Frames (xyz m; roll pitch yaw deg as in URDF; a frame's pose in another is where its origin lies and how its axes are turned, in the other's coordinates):
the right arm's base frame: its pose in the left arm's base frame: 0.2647 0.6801 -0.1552 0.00 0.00 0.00
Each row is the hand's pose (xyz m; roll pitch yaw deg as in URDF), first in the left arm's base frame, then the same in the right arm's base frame.
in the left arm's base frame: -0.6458 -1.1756 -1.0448 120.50 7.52 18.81
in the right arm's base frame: -0.9105 -1.8557 -0.8896 120.50 7.52 18.81
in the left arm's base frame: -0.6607 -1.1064 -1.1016 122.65 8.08 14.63
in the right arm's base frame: -0.9254 -1.7865 -0.9464 122.65 8.08 14.63
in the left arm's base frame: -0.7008 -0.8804 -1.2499 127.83 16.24 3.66
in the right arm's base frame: -0.9655 -1.5605 -1.0947 127.83 16.24 3.66
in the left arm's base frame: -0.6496 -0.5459 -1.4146 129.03 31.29 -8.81
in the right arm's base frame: -0.9143 -1.2260 -1.2594 129.03 31.29 -8.81
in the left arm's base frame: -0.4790 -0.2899 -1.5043 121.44 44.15 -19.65
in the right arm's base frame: -0.7437 -0.9700 -1.3491 121.44 44.15 -19.65
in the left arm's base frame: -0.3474 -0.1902 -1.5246 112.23 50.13 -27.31
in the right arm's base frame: -0.6121 -0.8703 -1.3694 112.23 50.13 -27.31
